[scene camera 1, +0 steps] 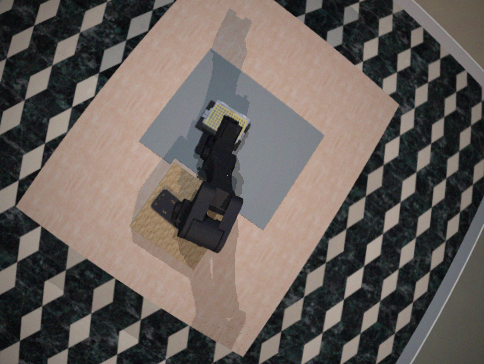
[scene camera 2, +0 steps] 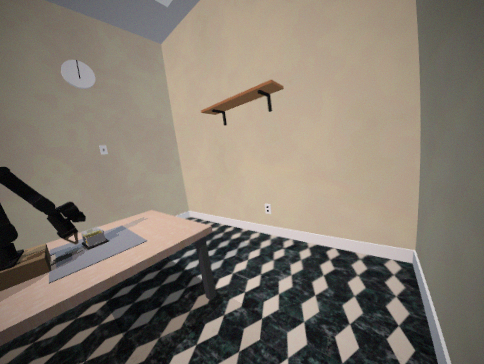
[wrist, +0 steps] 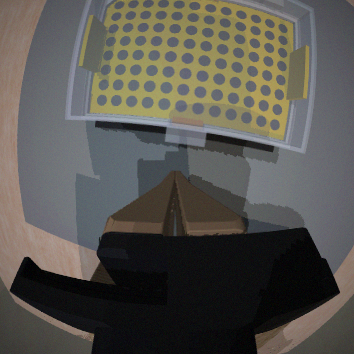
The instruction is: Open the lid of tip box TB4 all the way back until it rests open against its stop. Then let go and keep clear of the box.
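Frame: origin at the arm's base, x ahead, y left, z up, level; millimetres.
Where they show: gripper, fingertip midpoint: (scene camera 2: pixel 77 243) (wrist: pixel 174 177); arm's base, link origin: (scene camera 1: pixel 182 218) (scene camera 2: pixel 8 261).
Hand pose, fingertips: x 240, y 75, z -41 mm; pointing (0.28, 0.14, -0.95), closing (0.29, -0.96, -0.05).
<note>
Things, the pixels of their top centre, and the offset from my fingertips. "pt": a spot on its surface instead. Level surfaces: height alone.
- tip box, top centre: (wrist: pixel 199 36) (scene camera 1: pixel 227 121) (scene camera 2: pixel 91 230) dx +79, dy +10, dz +45 mm
- grey mat, surface height: dz -33 mm
- clear tab, top centre: (wrist: pixel 185 135) dx +33, dy +3, dz +32 mm
- black holder, surface spot: (wrist: pixel 127 128) pt dx +21, dy +48, dz -25 mm
- pale wooden table, surface height: dz -36 mm
The tip box (scene camera 1: pixel 218 116) (scene camera 2: pixel 94 237) (wrist: pixel 187 72) stands on the grey mat (scene camera 1: pixel 285 135) (scene camera 2: pixel 122 239) (wrist: pixel 47 165). It has a yellow top with rows of round grey holes under a clear lid, which looks closed over it. A clear tab (wrist: pixel 185 136) sticks out from the lid's near edge, with an orange patch behind it. No TB4 label is readable. My gripper (scene camera 2: pixel 76 239) (wrist: pixel 174 177) is shut and empty. Its brown fingertips are in front of the tab, apart from it in the wrist view. The arm hides part of the box in scene camera 1.
A black holder (wrist: pixel 127 128) shows under the box's near side. The arm's base stands on a wooden block (scene camera 1: pixel 170 237) (scene camera 2: pixel 32 262) at the mat's corner. The pale wooden table (scene camera 1: pixel 340 100) (scene camera 2: pixel 165 227) extends around the mat. A wall shelf (scene camera 2: pixel 242 97) is far beyond the table.
</note>
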